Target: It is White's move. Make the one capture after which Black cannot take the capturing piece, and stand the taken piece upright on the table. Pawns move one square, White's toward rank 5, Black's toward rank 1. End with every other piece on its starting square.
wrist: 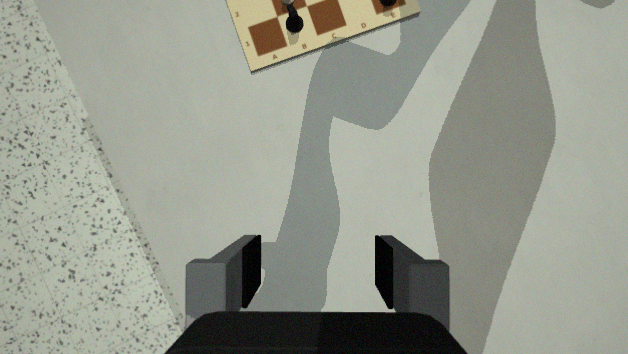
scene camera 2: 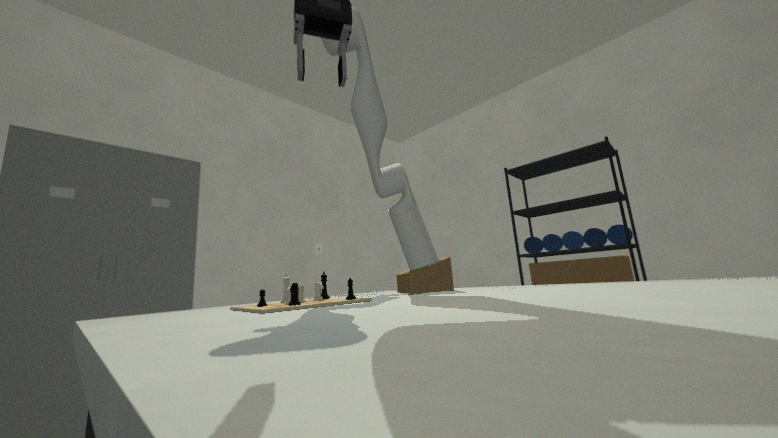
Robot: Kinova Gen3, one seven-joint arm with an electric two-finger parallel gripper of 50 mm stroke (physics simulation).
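Frame: origin at the arm's base, x back, y right, z up, level; centimetres.
Seen in the pictures: gripper, fingertip midpoint: (wrist: 317, 259) (scene camera 2: 322, 79); arm's base at its link origin: (scene camera 2: 424, 265).
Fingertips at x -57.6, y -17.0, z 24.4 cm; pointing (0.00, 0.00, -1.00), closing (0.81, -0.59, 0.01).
Note:
Pixels of each thing's middle, then the offset from my fingertips to it. "pt": a spot on its surface instead. Level surfaces: height alone.
- chessboard at a spot on its surface: (wrist: 257, 63) (scene camera 2: 267, 308) pt dx +4.6, dy +18.8, dz -31.6 cm
- small black pawn at the middle of its body: (scene camera 2: 262, 297) dx +9.6, dy +27.8, dz -30.0 cm
- tall white piece at the middle of its body: (scene camera 2: 286, 287) dx +19.2, dy +33.1, dz -28.4 cm
- tall black piece at the middle of its body: (scene camera 2: 324, 285) dx +25.7, dy +27.4, dz -28.4 cm
- table at its surface level: dz -32.3 cm
The chessboard (scene camera 2: 261, 310) (wrist: 257, 63) lies on the table, cut by the top edge of the wrist view. In the scene view it bears a small black pawn (scene camera 2: 262, 298), a tall white piece (scene camera 2: 285, 289), a black piece (scene camera 2: 294, 294) partly hiding a pale one, a white piece (scene camera 2: 318, 291), a tall black piece (scene camera 2: 323, 285) and another black piece (scene camera 2: 350, 289). In the wrist view one black piece (wrist: 294, 24) stands on B1 and another black piece (wrist: 388, 2) shows partly on E1. My gripper (scene camera 2: 321, 82) (wrist: 317, 259) is open and empty, high above the table.
The arm's brown base block (scene camera 2: 430, 276) stands on the table (scene camera 2: 680, 304) (wrist: 175, 150) behind the board. The table's edge runs down the left of the wrist view, with speckled floor (wrist: 55, 210) beyond. A black shelf rack (scene camera 2: 563, 159) and grey cabinet (scene camera 2: 130, 228) stand in the background.

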